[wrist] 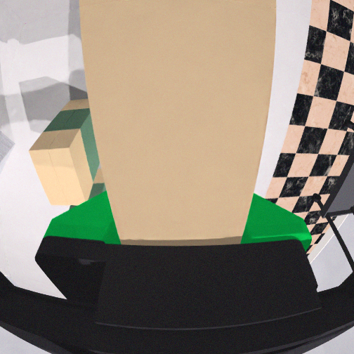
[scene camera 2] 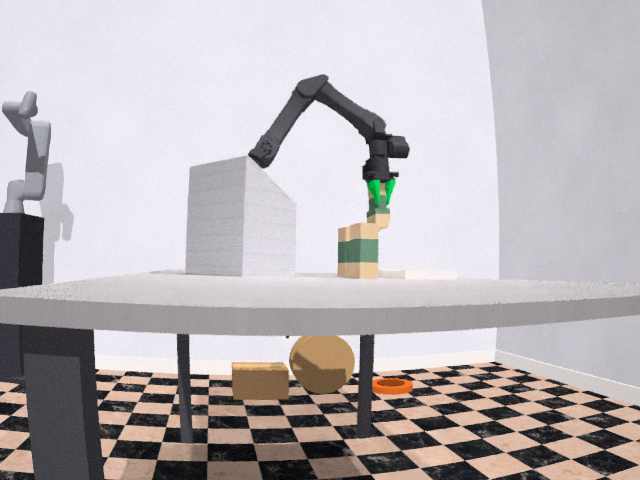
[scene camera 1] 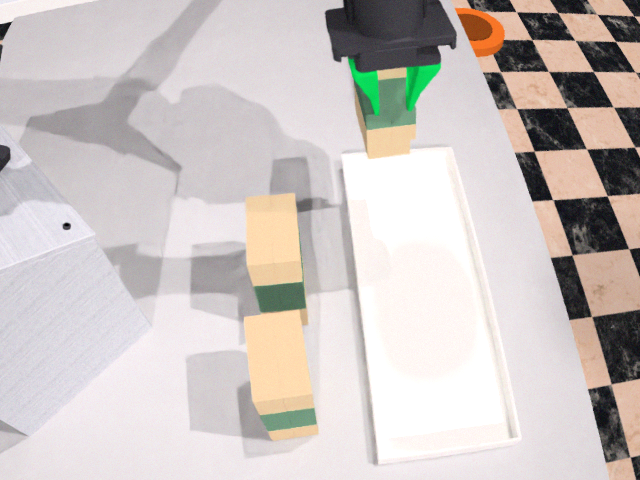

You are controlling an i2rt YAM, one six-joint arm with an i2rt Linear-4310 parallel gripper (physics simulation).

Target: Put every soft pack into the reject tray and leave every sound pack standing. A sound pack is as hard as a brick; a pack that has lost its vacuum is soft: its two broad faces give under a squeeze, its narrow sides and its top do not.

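Seen in the pictures: gripper, fingertip midpoint: (scene camera 2: 382,205) (scene camera 1: 392,109); arm's base at its link origin: (scene camera 2: 242,185).
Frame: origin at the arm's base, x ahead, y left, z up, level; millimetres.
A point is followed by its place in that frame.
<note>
My gripper (scene camera 1: 392,111) @(x 417, y 139, z -28 mm) (scene camera 2: 383,205) @(x 417, y 139, z -28 mm) (wrist: 176,174) is shut on a tan pack with a green band (scene camera 1: 390,140) @(x 418, y 139, z -71 mm) (scene camera 2: 380,219) @(x 410, y 138, z -71 mm) (wrist: 180,110), held upright high above the table near the tray's far end. The fingertips stand closer together than the pack's lower part is wide. Two similar packs stand upright in a row left of the tray: the nearer pack (scene camera 1: 281,356) @(x 328, y -79, z -107 mm) (scene camera 2: 364,250) @(x 319, y -120, z -176 mm) and the farther pack (scene camera 1: 273,232) @(x 308, y 48, z -107 mm) (scene camera 2: 343,253) @(x 284, y 28, z -180 mm). A standing pack (wrist: 60,170) also shows at the left in the wrist view. The long white reject tray (scene camera 1: 493,330) @(x 546, y 11, z -235 mm) (scene camera 2: 429,274) @(x 487, y -131, z -234 mm) lies flat, with no pack inside.
A large grey block (scene camera 1: 67,310) @(x 111, y -48, z -112 mm) (scene camera 2: 217,222) @(x -52, y -93, z -112 mm) stands left of the packs, beside the arm's base. The table edge (scene camera 1: 540,242) @(x 623, y 141, z -246 mm) runs along the tray's right side. On the floor are an orange ring (scene camera 1: 493,45) (scene camera 2: 392,390) and a brown box (scene camera 2: 260,382).
</note>
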